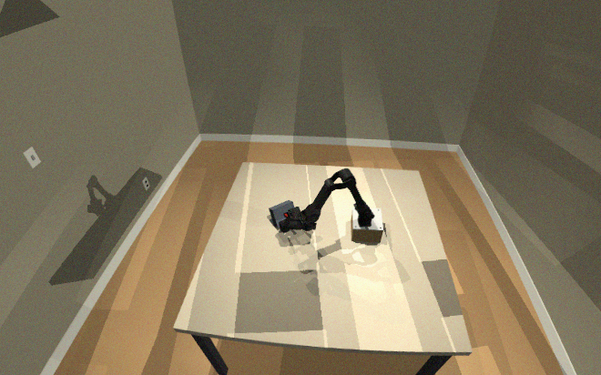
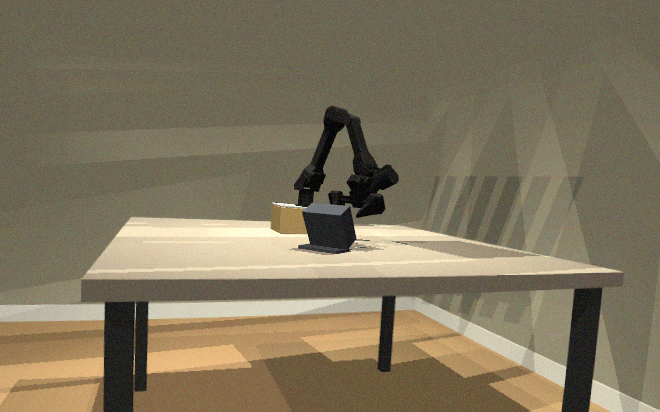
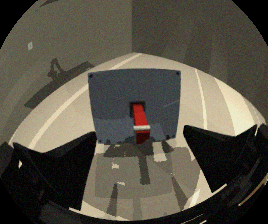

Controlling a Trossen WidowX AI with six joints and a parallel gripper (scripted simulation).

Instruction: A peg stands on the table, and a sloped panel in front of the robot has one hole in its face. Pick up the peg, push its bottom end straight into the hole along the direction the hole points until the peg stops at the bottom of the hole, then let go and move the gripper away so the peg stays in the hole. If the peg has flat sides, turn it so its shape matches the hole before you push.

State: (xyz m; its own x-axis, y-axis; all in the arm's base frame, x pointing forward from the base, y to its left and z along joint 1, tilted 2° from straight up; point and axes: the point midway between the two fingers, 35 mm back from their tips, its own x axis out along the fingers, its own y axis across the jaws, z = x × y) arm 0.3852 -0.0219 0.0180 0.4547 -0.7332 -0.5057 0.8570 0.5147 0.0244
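The red peg lies 20 mm to the right of my gripper tip, 10 mm below it and 10 mm ahead of it. From my gripper tip the other things lie so: sloped panel 60 mm to the right, 40 mm ahead, 30 mm below.
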